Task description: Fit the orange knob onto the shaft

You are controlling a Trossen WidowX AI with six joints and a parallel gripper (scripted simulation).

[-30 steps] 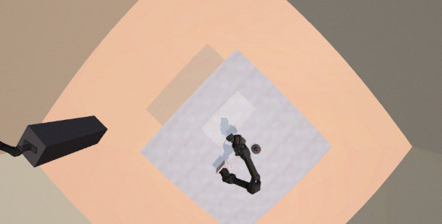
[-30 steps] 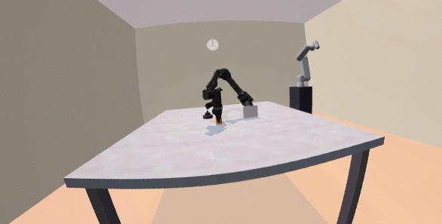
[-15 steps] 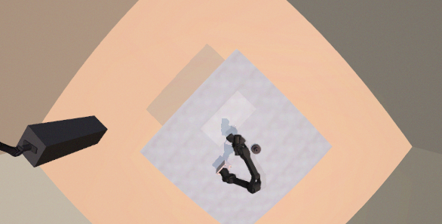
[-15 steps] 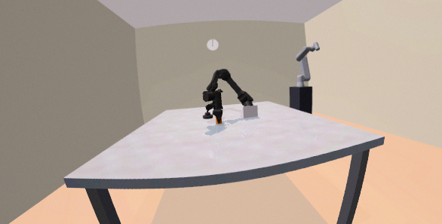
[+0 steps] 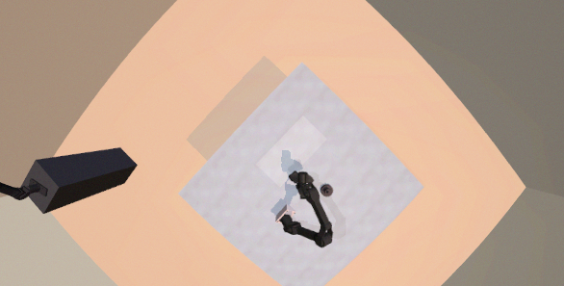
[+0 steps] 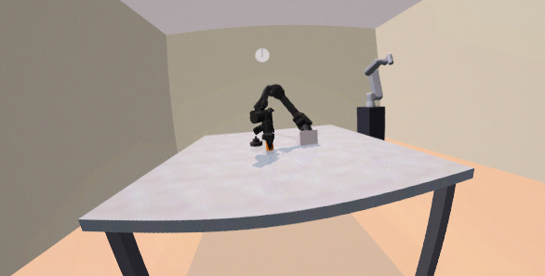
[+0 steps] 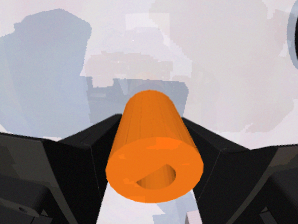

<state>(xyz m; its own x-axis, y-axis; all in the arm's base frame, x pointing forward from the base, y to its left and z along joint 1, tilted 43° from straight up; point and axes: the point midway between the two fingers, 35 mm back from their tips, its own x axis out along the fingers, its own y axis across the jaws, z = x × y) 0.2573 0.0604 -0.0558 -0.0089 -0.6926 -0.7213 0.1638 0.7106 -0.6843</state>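
Right now the round dark pedestal is 190 mm to the right of my gripper tip, 70 mm ahead of it and 10 mm above it. From my gripper tip the other things lie so: orange knob: 20 mm above.
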